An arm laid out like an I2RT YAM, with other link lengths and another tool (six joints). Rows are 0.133 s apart.
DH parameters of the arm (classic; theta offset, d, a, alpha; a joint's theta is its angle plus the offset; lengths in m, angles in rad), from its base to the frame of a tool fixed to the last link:
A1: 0 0.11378 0.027 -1.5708
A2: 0 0 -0.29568 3.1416
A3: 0.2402 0 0.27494 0
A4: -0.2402 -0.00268 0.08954 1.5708
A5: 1.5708 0.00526 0 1.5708
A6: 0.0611 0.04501 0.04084 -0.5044
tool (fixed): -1.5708 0.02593 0 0
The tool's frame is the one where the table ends.
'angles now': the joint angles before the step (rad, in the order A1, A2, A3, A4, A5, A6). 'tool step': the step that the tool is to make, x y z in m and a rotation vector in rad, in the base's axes. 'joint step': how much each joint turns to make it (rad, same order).
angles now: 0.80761, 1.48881, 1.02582, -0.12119, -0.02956, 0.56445
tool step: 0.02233, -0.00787, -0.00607, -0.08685, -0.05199, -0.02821
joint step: -0.03984, 0.05244, 0.02697, -0.00001, 0.04559, -0.08766
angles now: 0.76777, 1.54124, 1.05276, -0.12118, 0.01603, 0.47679
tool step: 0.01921, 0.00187, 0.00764, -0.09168, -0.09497, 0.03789
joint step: -0.01413, 0.04212, 0.05063, 0.00153, 0.03224, -0.13813
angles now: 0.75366, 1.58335, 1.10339, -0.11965, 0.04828, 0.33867
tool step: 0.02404, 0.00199, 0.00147, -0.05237, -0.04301, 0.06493
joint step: -0.03534, 0.05743, 0.05704, 0.00004, -0.04459, -0.11251
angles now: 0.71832, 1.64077, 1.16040, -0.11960, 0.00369, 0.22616
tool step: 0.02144, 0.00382, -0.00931, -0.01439, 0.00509, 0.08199
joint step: -0.03571, 0.06523, 0.04321, 0.00571, -0.09222, -0.07362
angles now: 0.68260, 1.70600, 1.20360, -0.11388, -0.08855, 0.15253
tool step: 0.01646, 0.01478, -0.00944, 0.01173, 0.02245, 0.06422
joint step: -0.00768, 0.07727, 0.06427, -0.00001, -0.07195, -0.02325
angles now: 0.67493, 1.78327, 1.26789, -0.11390, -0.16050, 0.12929
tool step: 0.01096, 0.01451, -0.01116, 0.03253, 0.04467, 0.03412
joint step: -0.00075, 0.06738, 0.05363, 0.00346, -0.05968, 0.02267
